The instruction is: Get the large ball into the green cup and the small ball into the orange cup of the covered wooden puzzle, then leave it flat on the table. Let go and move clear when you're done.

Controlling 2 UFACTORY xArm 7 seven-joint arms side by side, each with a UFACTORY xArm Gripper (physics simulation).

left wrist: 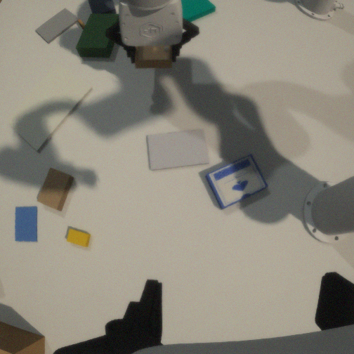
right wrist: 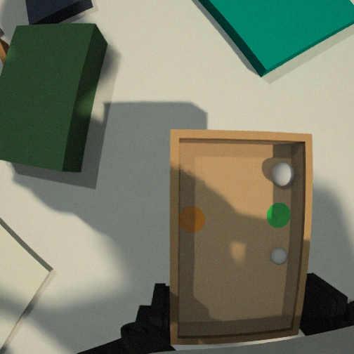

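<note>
The wooden puzzle (right wrist: 241,134) (left wrist: 154,64) is held above the table by my right gripper (right wrist: 236,305) (left wrist: 153,56), which is shut on its two long sides at the near end. In the right wrist view the large ball (right wrist: 282,174) lies near the right wall, beyond the green cup (right wrist: 278,215) and apart from it. The small ball (right wrist: 279,256) lies on the near side of the green cup. The orange cup (right wrist: 192,219) is at the left wall with no ball in it. My left gripper (left wrist: 244,304) is open and empty, away from the puzzle.
A dark green block (left wrist: 97,35) (right wrist: 45,95) and a teal block (left wrist: 199,7) (right wrist: 285,30) are near the puzzle. A grey panel (left wrist: 177,150), a blue-and-white box (left wrist: 237,181), a brown block (left wrist: 56,189), a blue rectangle (left wrist: 26,223) and a yellow block (left wrist: 78,237) lie on the table.
</note>
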